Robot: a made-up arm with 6 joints.
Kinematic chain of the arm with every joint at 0, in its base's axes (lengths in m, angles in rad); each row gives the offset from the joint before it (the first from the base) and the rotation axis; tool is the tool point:
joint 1: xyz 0 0 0.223 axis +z
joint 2: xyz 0 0.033 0 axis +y
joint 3: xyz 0 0 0.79 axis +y
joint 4: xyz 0 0 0.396 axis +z
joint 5: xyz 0 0 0 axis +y
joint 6: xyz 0 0 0.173 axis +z
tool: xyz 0 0 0
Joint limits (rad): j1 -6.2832..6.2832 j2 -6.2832..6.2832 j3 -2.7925..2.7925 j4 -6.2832..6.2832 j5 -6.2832..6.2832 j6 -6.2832..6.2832
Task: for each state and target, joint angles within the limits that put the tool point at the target. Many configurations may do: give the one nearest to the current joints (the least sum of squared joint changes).
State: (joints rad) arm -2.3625 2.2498 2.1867 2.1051 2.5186 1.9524
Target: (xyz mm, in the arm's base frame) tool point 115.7 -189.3 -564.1
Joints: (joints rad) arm -1.8493 2.5638 1.9364 2.0229 2.1495 1.9524
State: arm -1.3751 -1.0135 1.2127 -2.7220 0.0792 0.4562
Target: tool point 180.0 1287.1 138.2
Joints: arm -1.6946 -1.8749 0.6314 -2.7447 0.2003 0.4562
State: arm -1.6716 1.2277 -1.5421 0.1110 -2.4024 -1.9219
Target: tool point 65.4 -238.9 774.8
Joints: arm -1.4379 0.8170 -1.9078 -0.0012 -2.1710 -1.9219
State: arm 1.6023 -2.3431 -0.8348 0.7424 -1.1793 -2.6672
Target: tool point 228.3 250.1 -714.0
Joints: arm 1.0975 -3.0007 -1.1339 0.8410 -1.2465 -2.6672
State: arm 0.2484 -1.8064 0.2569 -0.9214 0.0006 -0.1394
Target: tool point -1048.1 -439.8 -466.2
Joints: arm 0.4156 -2.2920 0.4056 -0.9205 0.0887 -0.1394
